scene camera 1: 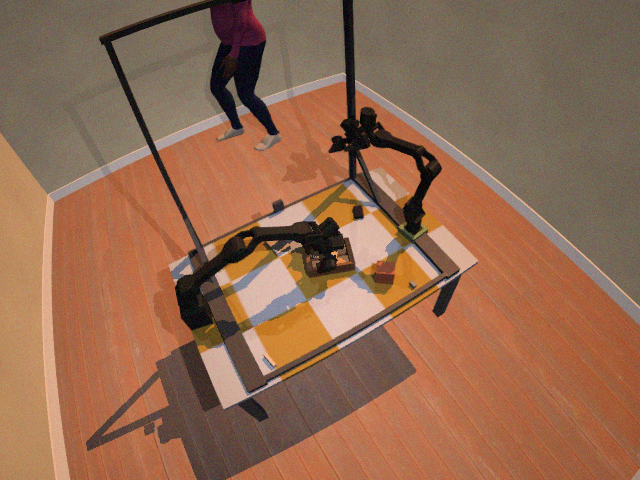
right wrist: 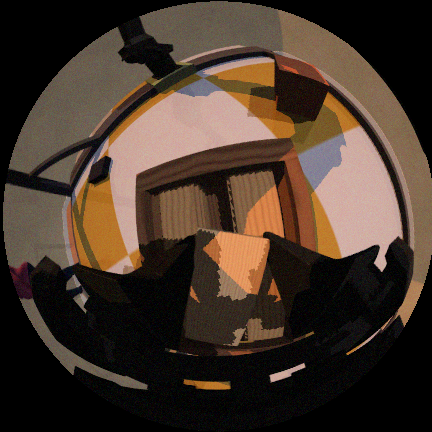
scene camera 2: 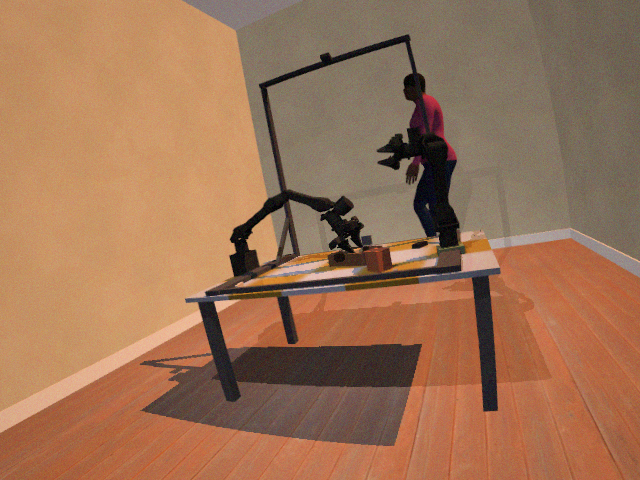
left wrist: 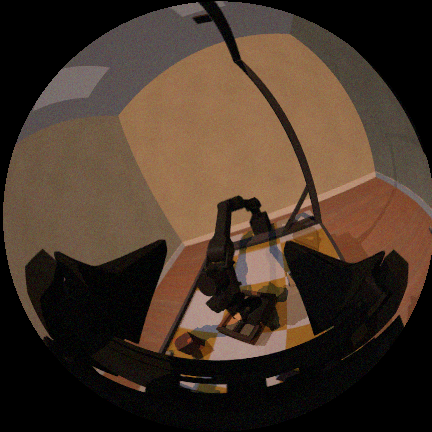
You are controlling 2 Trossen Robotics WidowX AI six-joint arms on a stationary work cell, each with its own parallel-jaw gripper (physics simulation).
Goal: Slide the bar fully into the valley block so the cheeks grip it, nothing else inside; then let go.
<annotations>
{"left gripper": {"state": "open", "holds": null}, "right gripper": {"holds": "wooden bar"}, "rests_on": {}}
</annotations>
